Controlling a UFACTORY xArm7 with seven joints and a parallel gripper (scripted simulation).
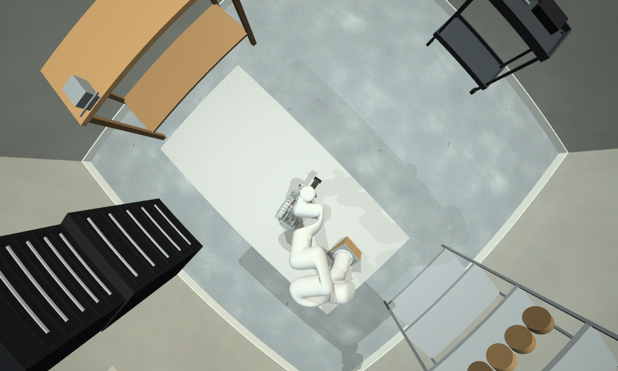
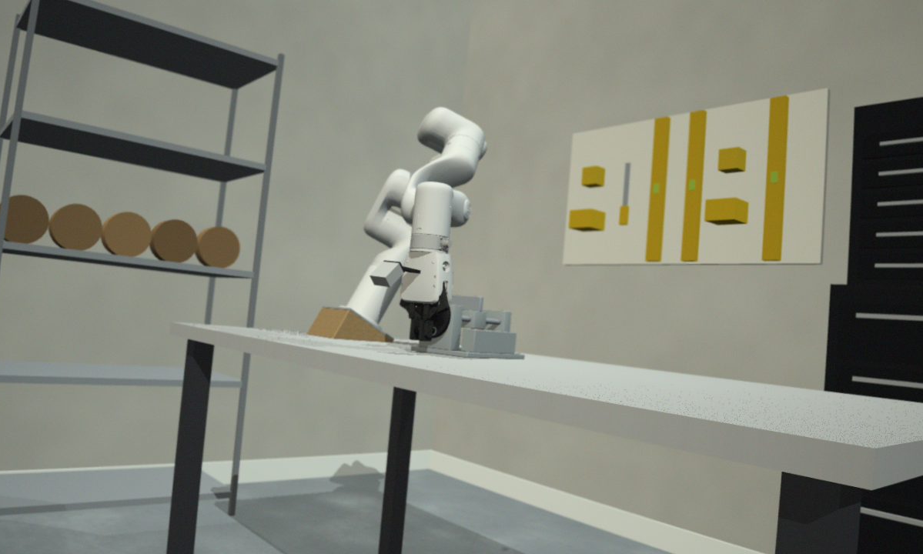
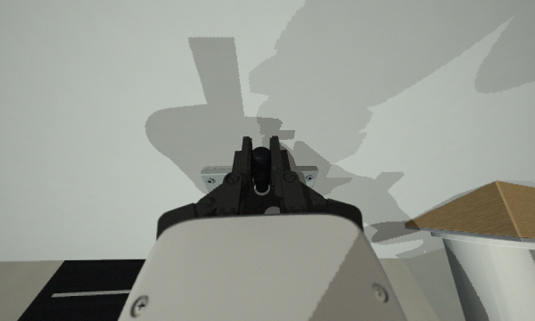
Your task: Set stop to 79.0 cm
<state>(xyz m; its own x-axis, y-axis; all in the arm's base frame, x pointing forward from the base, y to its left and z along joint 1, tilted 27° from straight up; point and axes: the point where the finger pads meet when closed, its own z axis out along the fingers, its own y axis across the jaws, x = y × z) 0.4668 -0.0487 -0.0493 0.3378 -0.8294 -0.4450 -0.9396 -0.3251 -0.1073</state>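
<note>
Right now my hand is 10 mm past the black handwheel, 20 mm to the right of it and 10 mm below it.
</note>
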